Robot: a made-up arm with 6 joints.
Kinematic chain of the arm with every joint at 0, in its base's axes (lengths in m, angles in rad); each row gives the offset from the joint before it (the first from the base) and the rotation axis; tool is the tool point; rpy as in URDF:
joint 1: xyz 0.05 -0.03 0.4 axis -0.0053 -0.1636 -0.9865
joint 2: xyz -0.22 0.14 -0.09 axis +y
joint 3: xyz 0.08 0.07 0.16 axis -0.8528 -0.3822 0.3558
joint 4: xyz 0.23 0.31 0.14 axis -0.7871 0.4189 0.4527
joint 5: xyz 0 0.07 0.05 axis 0.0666 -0.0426 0.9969
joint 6: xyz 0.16 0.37 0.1 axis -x
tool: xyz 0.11 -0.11 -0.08 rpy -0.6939 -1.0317 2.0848
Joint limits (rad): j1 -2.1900..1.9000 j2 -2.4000..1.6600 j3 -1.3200..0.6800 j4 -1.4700..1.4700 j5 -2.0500..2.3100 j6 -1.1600..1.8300
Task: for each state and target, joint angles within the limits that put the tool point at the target. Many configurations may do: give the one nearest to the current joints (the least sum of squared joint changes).
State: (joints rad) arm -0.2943 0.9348 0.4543 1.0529 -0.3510 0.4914
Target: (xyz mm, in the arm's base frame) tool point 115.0 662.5 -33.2
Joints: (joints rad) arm 0.0193 0.5933 0.4204 1.3794 -0.4898 0.3179
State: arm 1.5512 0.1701 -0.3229 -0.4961 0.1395 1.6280
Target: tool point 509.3 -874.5 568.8
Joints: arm 1.6574 0.7746 -0.3980 -0.2838 0.0412 1.7145
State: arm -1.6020 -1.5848 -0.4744 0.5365 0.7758 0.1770
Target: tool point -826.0 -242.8 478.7
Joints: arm -1.4201 -1.7120 0.0273 1.0534 1.0240 -0.0222
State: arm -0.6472 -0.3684 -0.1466 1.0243 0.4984 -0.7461
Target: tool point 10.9 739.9 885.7
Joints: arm -0.2590 -0.2485 -0.8837 0.7425 0.4254 -0.5606
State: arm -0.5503 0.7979 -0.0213 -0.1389 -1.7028 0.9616
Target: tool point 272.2 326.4 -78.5
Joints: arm -0.4977 1.1798 -0.2233 -0.1023 -1.5944 0.9785
